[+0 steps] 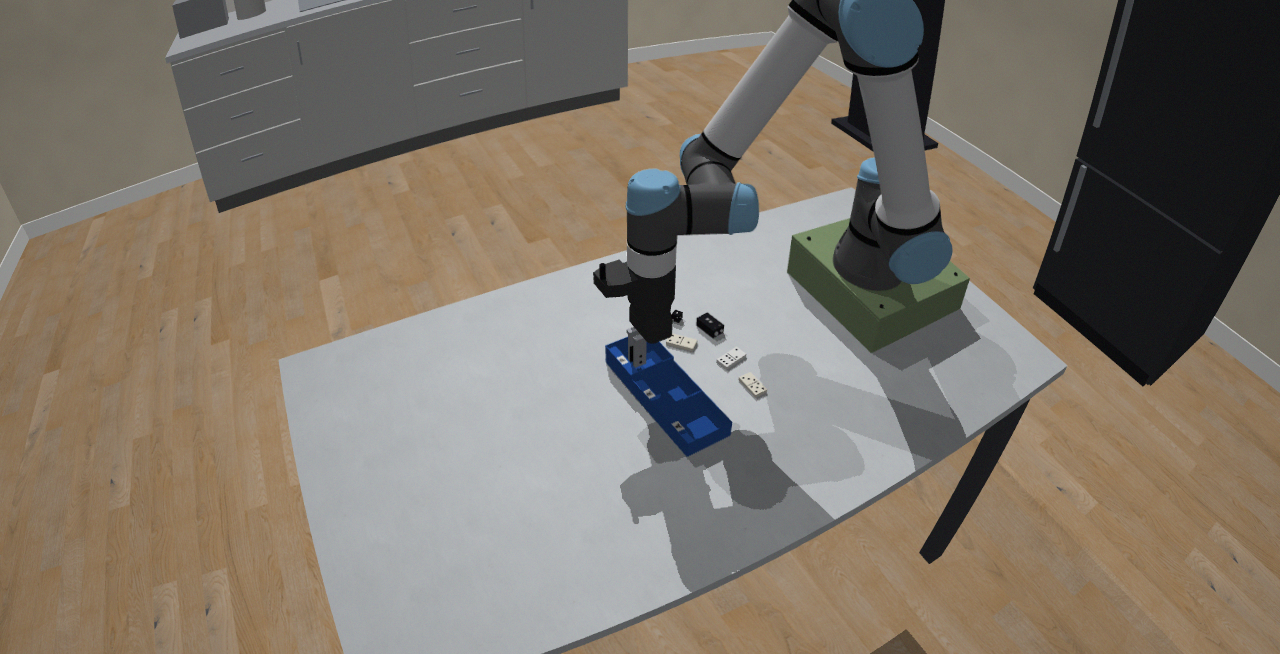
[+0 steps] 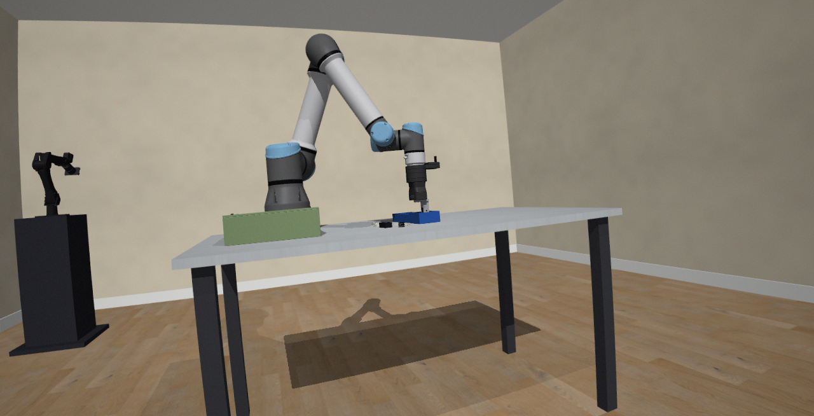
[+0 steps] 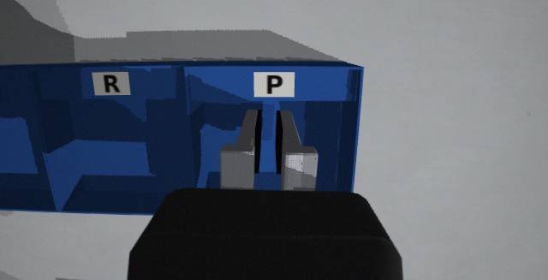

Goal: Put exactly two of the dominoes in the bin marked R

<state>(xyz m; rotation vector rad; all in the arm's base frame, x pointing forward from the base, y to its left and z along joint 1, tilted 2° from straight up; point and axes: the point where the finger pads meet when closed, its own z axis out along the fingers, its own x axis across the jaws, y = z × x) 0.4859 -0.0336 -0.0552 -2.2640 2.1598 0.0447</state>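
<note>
Right now my hand is 10 mm past the blue three-compartment bin, 80 mm to the right of it and 20 mm above it. Round my hand: black block 170 mm behind, 30 mm to the right, 30 mm below; small black die 130 mm behind, 90 mm to the right, 30 mm below.
</note>
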